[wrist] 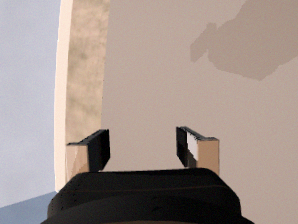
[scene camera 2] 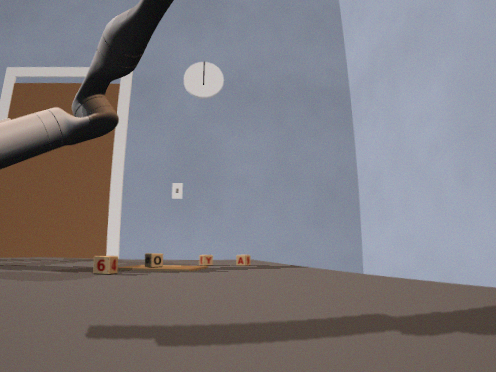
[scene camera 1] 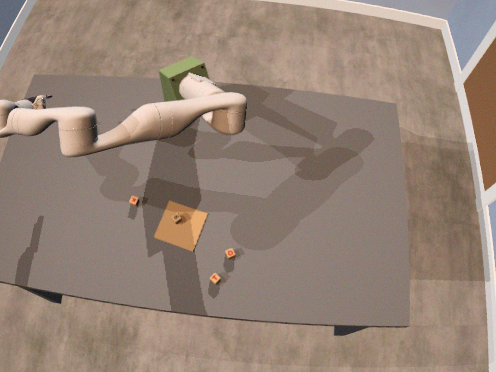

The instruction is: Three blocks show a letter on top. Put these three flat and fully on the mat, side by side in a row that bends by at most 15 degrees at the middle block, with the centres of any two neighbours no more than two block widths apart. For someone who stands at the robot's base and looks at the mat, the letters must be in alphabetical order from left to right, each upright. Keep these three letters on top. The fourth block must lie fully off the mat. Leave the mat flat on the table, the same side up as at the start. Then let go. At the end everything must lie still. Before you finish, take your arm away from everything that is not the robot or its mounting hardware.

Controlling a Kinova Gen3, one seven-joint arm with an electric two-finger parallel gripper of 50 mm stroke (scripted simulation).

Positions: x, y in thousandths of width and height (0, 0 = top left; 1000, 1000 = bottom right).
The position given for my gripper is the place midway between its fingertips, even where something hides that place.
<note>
In view: my gripper (wrist: 482, 636) and a mat (scene camera 1: 374, 630).
The wrist view misses the mat: it is out of frame.
</note>
